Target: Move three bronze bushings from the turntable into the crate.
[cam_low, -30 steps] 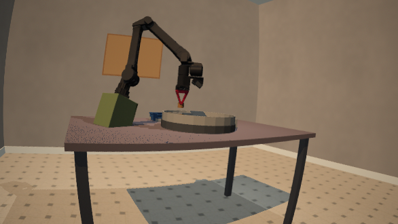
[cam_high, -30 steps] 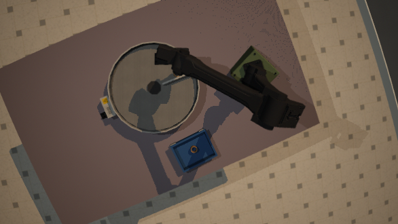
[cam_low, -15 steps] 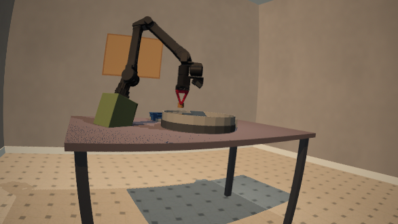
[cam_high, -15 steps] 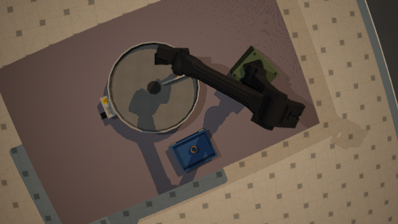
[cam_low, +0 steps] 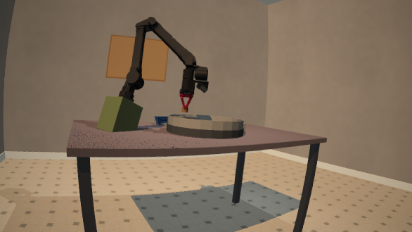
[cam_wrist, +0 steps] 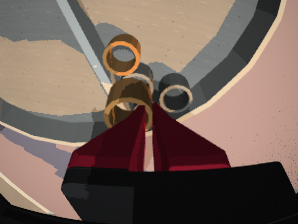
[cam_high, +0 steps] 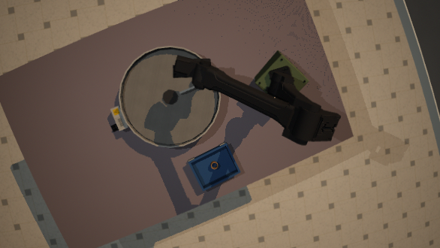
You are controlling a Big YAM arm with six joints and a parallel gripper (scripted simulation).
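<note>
Right now the blue crate is 40 cm to the left of my hand, 11 cm below it and 6 cm ahead of it. Also, from my hand: turntable 15 cm ahead, 8 cm below, 5 cm to the left.
</note>
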